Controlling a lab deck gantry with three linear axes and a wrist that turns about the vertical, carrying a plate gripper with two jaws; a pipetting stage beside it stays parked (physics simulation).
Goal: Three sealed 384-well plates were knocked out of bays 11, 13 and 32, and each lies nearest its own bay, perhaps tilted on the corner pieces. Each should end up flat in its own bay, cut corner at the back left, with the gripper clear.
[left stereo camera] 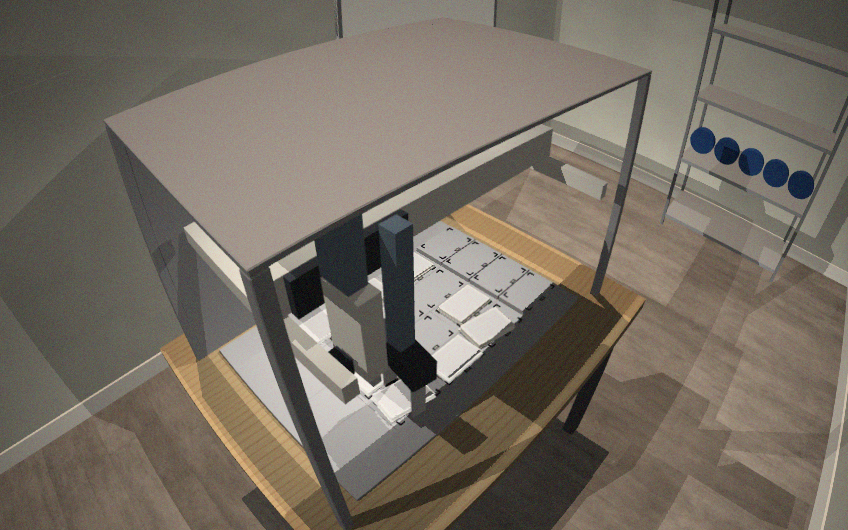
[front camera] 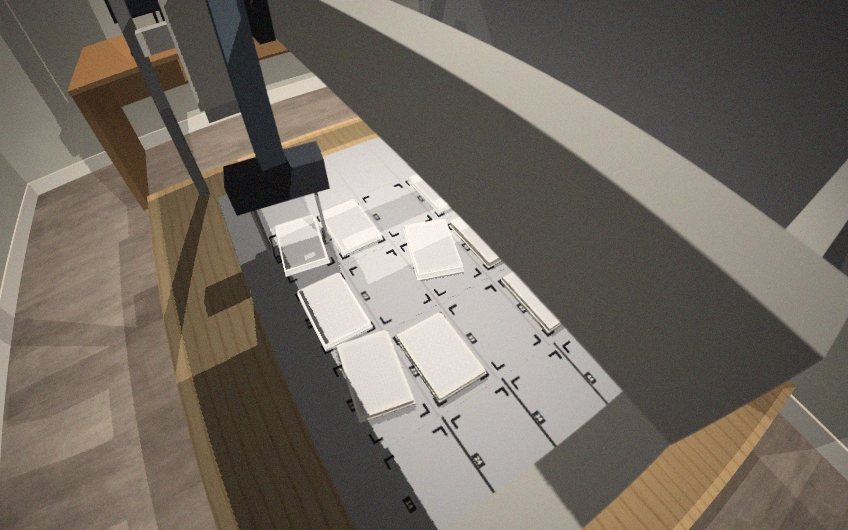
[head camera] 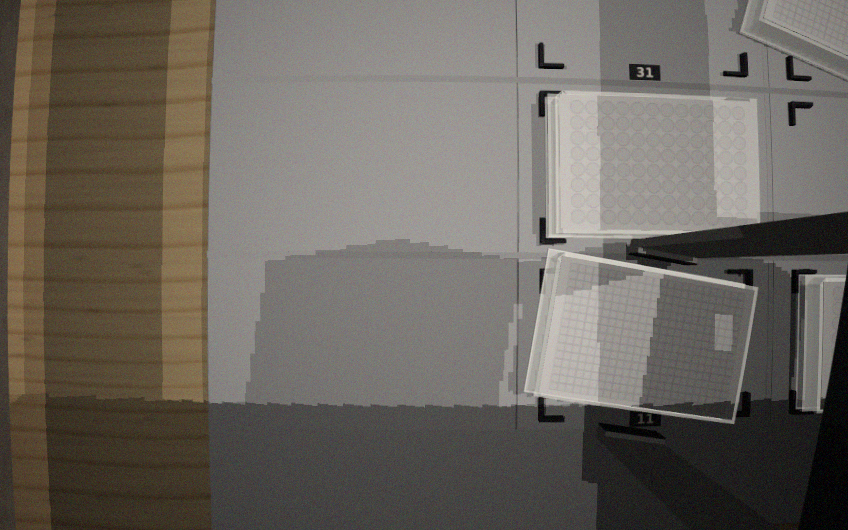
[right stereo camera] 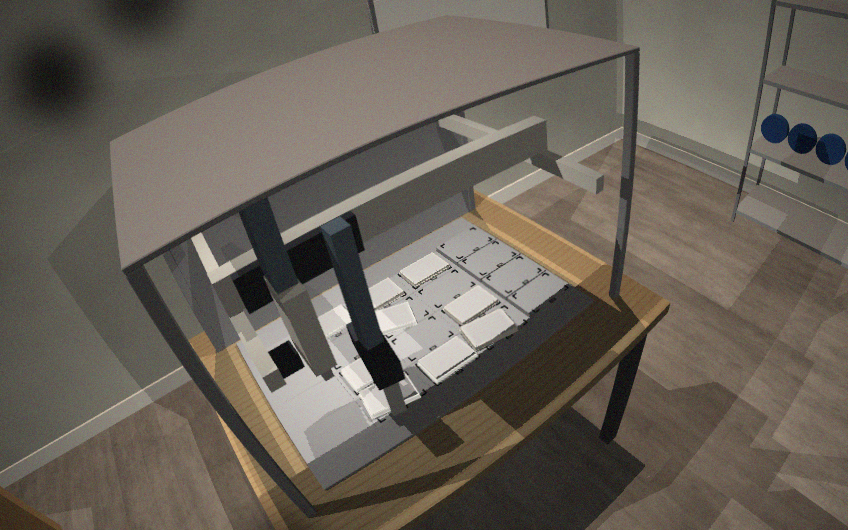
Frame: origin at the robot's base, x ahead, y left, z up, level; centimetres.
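Where they show: gripper, between the fingertips: [left stereo camera: 404,397] [front camera: 299,244] [head camera: 642,343] [right stereo camera: 389,395]; robot's base, origin of its link: [left stereo camera: 400,424] [front camera: 270,238] [head camera: 543,415] [right stereo camera: 381,421].
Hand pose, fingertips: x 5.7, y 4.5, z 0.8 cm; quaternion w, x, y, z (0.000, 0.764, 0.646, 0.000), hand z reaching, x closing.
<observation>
Things, the pixels of their top centre, and the offset from my fingertips. "*": a spot on its surface instead.
- bay 11, a spot on its surface: [head camera: 619,337] [right stereo camera: 381,396] * dx -1.9, dy +0.5, dz +0.9 cm
- bay 13, a spot on its surface: [front camera: 375,375] [right stereo camera: 490,325] [left stereo camera: 489,324] * dx +31.7, dy +0.3, dz +0.8 cm
- bay 32, a spot on its surface: [front camera: 434,248] [right stereo camera: 393,316] * dx +15.3, dy +21.2, dz +0.7 cm
- bay 21, a spot on its surface: [head camera: 656,162] [front camera: 348,222] * dx +0.4, dy +10.6, dz +0.7 cm
- bay 12, a spot on its surface: [front camera: 334,309] [left stereo camera: 455,354] * dx +17.8, dy -0.1, dz +0.7 cm
- bay 23, a spot on its surface: [front camera: 440,356] [left stereo camera: 466,301] * dx +34.1, dy +10.2, dz +0.7 cm
The plate at bay 11 [front camera: 306,259] [head camera: 619,337] [right stereo camera: 375,405] lies turned clockwise in the head view, across its corner pieces. My gripper [front camera: 301,250] [head camera: 647,343] is open; its jaws stand along the plate's two long sides, turned about like it, with gaps visible in the head view. The plate at bay 13 [front camera: 375,375] [left stereo camera: 486,326] [right stereo camera: 487,328] is askew across its corner pieces, close to the bay 12 plate. The plate at bay 32 [front camera: 434,248] [right stereo camera: 397,316] is askew; its corner also shows in the head view [head camera: 806,28]. The cut corners cannot be made out.
Seated plates are at bay 21 [front camera: 352,228] [head camera: 656,162], bay 12 [front camera: 334,309] [left stereo camera: 456,358] and bay 23 [front camera: 440,356] [left stereo camera: 464,303]. More plates stand in the back row, partly behind the gantry beam [front camera: 531,187]. The parked pipetting stage [left stereo camera: 356,325] [right stereo camera: 303,325] hangs beside the gripper column.
</observation>
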